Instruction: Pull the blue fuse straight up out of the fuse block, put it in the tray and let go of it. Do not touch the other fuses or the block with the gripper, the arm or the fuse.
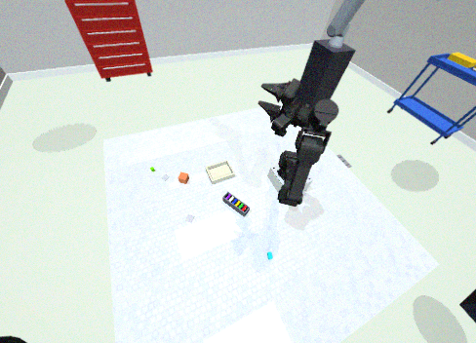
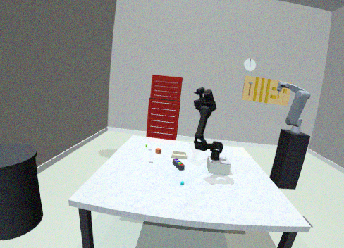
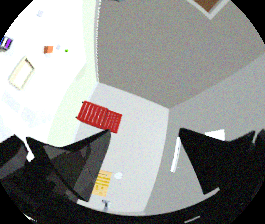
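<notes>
My gripper tip is 70 mm short of the blue fuse, 70 mm to the right of it and 530 mm above it. From my gripper tip the other things lie so: cyan piece: 30 mm ahead, 350 mm to the left, 540 mm below; then orange cube: 260 mm ahead, 150 mm to the right, 530 mm below; then cream tray: 70 mm ahead, 130 mm to the right, 550 mm below.
</notes>
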